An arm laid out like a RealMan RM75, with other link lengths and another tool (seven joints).
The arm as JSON. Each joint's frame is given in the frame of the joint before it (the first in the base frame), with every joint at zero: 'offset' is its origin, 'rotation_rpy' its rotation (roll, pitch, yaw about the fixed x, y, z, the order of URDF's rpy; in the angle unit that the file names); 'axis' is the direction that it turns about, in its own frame. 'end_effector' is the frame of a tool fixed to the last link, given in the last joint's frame.
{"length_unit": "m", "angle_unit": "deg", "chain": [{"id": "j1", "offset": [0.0, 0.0, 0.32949], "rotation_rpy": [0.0, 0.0, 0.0], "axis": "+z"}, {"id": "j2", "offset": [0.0, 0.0, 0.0], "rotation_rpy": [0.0, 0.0, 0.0], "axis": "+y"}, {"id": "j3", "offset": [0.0, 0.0, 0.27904], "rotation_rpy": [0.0, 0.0, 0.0], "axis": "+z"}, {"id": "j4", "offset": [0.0, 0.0, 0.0], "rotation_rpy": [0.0, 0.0, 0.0], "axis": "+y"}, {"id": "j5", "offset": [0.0, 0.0, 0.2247], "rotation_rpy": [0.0, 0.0, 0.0], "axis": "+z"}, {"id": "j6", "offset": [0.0, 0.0, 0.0], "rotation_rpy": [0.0, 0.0, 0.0], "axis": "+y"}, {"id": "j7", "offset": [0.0, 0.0, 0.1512], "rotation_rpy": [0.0, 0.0, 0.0], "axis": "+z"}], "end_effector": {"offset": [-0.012, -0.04, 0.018], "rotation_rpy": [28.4, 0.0, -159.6]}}
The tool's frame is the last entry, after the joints.
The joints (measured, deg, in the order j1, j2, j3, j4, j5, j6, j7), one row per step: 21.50 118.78 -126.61 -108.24 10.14 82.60 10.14; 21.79 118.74 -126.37 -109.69 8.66 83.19 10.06; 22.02 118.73 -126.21 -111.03 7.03 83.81 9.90; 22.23 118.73 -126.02 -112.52 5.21 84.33 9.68; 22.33 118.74 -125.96 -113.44 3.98 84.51 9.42; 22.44 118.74 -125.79 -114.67 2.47 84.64 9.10; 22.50 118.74 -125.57 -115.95 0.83 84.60 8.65; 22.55 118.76 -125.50 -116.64 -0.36 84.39 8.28; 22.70 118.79 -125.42 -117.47 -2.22 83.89 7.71; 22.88 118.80 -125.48 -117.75 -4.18 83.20 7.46; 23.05 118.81 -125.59 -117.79 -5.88 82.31 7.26; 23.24 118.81 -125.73 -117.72 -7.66 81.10 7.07; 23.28 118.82 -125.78 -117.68 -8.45 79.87 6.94; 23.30 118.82 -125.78 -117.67 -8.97 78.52 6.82; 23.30 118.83 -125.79 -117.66 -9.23 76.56 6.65; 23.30 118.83 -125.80 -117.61 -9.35 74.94 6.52; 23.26 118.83 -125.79 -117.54 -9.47 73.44 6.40; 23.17 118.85 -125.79 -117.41 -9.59 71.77 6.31; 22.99 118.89 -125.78 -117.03 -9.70 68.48 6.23
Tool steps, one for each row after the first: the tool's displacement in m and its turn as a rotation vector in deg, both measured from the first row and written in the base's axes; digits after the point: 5 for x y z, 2 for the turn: -0.00648 0.00265 0.00727 1.42 -0.18 1.41; -0.01222 0.00496 0.01444 2.86 -0.56 2.77; -0.01882 0.00741 0.02252 4.52 -0.83 4.32; -0.02325 0.00890 0.02750 5.59 -1.00 5.47; -0.02916 0.01083 0.03433 7.03 -1.04 6.91; -0.03546 0.01297 0.04185 8.64 -1.04 8.52; -0.03966 0.01455 0.04639 9.71 -1.11 9.72; -0.04602 0.01730 0.05292 11.36 -1.29 11.60; -0.05053 0.02048 0.05811 13.05 -1.65 13.15; -0.05460 0.02345 0.06188 14.47 -1.92 14.60; -0.05932 0.02670 0.06546 15.96 -2.11 16.28; -0.06318 0.02855 0.06682 16.72 -1.75 17.50; -0.06729 0.03015 0.06779 17.33 -1.15 18.70; -0.07311 0.03164 0.06788 17.79 -0.03 20.29; -0.07771 0.03271 0.06770 18.09 0.90 21.54; -0.08162 0.03368 0.06764 18.38 1.74 22.64; -0.08554 0.03464 0.06736 18.68 2.68 23.76; -0.09261 0.03638 0.06640 19.18 4.56 25.78
